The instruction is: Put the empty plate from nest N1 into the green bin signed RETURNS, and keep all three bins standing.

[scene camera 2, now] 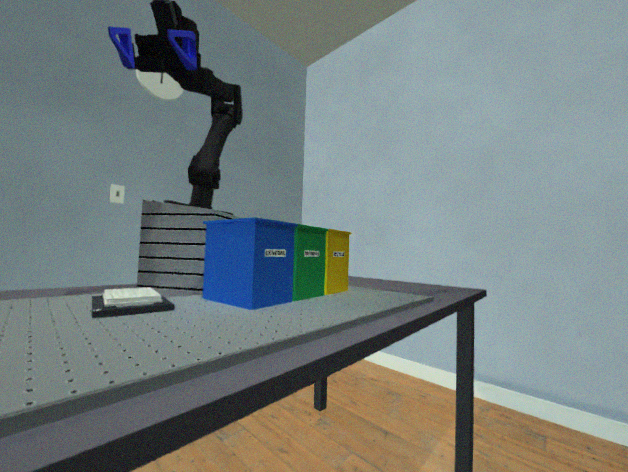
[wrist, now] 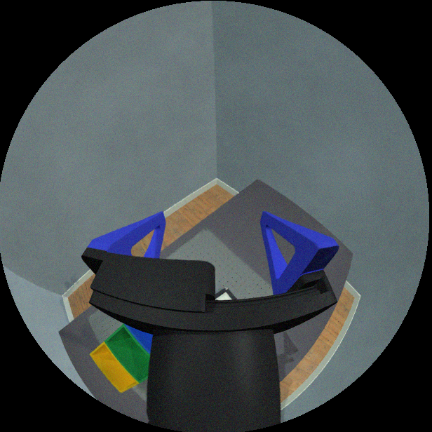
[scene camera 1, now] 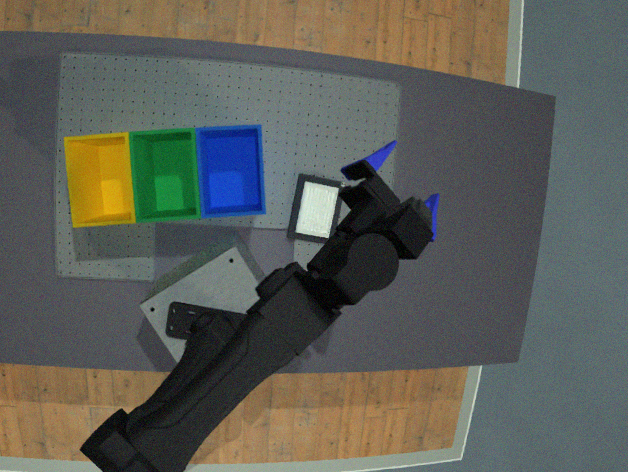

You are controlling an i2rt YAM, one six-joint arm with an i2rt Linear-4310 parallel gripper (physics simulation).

Scene:
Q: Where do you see a white plate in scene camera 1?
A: At 318,202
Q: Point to a white plate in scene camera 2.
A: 130,296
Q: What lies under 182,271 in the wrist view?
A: My gripper.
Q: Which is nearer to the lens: the yellow bin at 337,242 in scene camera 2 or the blue bin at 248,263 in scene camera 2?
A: The blue bin.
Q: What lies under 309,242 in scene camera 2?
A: A green bin.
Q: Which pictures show my gripper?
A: Scene camera 2, the wrist view and scene camera 1: all of them.

